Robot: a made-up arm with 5 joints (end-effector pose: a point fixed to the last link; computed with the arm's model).
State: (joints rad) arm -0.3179 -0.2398 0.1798 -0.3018 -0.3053
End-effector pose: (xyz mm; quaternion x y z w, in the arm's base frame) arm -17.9 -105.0 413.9 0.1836 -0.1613 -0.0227 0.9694
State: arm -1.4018 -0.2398 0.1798 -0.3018 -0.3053
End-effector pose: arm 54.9 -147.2 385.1 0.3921 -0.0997 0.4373 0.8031
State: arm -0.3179 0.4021 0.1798 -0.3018 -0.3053
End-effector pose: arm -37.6 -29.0 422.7 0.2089 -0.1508 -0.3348 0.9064
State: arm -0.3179 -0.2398 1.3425 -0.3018 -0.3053
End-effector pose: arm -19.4 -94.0 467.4 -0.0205 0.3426 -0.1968 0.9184
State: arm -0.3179 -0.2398 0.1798 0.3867 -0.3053
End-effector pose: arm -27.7 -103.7 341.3 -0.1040 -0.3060 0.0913 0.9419
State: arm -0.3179 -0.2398 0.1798 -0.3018 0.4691
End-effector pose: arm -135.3 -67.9 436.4 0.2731 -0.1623 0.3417 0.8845
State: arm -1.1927 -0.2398 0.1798 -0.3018 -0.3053
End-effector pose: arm 37.9 -146.1 390.8 0.3591 -0.1145 0.3545 0.8557
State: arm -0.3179 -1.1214 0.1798 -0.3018 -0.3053
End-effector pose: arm 69.8 -164.3 428.1 0.1191 -0.1491 0.4031 0.8950
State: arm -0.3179 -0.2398 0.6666 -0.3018 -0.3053
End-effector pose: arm -26.2 -102.6 436.3 0.1018 0.0530 -0.1001 0.9883
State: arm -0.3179 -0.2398 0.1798 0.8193 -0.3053
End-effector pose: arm -21.5 -124.8 300.3 -0.2805 -0.3794 0.1582 0.8674
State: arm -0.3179 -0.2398 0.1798 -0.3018 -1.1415
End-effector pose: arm 37.8 -222.8 380.3 0.0568 -0.1336 -0.4108 0.9001
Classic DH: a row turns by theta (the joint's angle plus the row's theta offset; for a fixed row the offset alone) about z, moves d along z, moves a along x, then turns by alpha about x. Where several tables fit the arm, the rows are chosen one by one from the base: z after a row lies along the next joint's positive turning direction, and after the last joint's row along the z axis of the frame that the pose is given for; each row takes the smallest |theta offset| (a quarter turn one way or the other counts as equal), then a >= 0, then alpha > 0; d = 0 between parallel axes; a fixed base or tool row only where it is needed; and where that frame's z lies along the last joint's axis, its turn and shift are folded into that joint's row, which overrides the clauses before.
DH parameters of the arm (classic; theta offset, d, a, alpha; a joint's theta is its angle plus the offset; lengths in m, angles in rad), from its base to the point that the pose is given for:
base (fixed): 1.2323 0.1897 -0.0401 -2.8068
joint 1: -0.1644 -0.2991 0.0242 -0.5979
joint 2: 1.5458 0.018 -0.0743 1.2821
joint 3: -1.3502 -0.104 -0.0907 1.801
joint 4: 1.436 0.1725 0.0431 1.4613
joint 5: 0.1768 0.2859 0.0829 -0.4674
tool (fixed): -1.8957 -0.3184 0 0

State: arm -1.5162 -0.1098 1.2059 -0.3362 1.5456
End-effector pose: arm -11.9 -336.8 621.2 0.4859 0.3401 0.7664 0.2468
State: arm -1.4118 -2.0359 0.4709 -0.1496 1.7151
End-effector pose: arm 427.9 -144.4 563.9 0.2671 -0.1636 -0.7673 0.5597
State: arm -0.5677 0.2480 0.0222 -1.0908 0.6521
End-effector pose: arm -142.4 -131.0 538.6 0.6736 -0.2604 0.1732 0.6696
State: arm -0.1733 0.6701 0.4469 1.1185 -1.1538
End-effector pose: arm -80.6 -51.6 412.0 -0.5167 -0.1963 -0.4843 0.6782
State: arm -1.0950 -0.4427 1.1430 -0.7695 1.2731
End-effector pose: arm -14.5 -235.5 652.7 0.5463 0.2811 0.6067 0.5045
